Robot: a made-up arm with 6 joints.
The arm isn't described. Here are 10 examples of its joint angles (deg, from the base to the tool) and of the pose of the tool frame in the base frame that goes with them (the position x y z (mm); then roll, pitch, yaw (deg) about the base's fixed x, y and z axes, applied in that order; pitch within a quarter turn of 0, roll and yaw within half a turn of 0).
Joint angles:
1: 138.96 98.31 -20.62 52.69 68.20 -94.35
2: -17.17 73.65 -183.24 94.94 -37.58 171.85
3: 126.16 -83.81 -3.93 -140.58 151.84 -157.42
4: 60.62 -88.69 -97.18 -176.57 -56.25 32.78
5: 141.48 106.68 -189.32 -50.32 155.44 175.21
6: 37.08 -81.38 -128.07 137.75 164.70 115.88
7: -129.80 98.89 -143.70 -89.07 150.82 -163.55
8: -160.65 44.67 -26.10 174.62 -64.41 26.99
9: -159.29 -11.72 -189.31 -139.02 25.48 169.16
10: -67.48 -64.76 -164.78 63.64 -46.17 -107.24
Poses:
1: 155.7 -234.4 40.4 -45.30 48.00 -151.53
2: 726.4 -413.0 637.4 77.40 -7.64 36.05
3: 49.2 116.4 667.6 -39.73 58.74 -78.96
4: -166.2 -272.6 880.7 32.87 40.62 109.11
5: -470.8 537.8 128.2 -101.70 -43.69 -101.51
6: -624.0 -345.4 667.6 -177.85 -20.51 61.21
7: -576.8 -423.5 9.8 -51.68 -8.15 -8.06
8: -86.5 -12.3 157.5 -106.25 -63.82 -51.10
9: 302.8 86.0 1284.1 8.59 42.75 57.47
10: -455.6 664.3 726.5 -76.74 26.30 69.82
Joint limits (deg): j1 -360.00..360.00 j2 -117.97..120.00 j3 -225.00..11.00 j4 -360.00..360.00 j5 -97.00..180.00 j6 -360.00..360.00
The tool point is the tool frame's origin. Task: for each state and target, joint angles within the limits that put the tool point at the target. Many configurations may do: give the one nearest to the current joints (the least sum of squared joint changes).
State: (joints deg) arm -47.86 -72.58 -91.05 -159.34 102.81 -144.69
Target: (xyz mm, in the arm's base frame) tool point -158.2 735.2 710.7
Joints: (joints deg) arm -81.56 -106.66 -87.05 -164.85 123.36 -144.69
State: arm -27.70 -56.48 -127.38 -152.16 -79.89 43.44
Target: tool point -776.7 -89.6 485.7
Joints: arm 12.44 -100.28 -158.49 -154.19 -62.66 43.44
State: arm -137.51 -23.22 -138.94 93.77 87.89 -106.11
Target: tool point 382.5 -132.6 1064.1
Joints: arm -171.89 -51.55 -133.18 84.05 131.94 -106.11
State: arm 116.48 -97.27 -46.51 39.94 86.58 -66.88
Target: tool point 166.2 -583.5 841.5
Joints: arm 113.15 -112.84 -87.63 46.57 72.46 -66.88
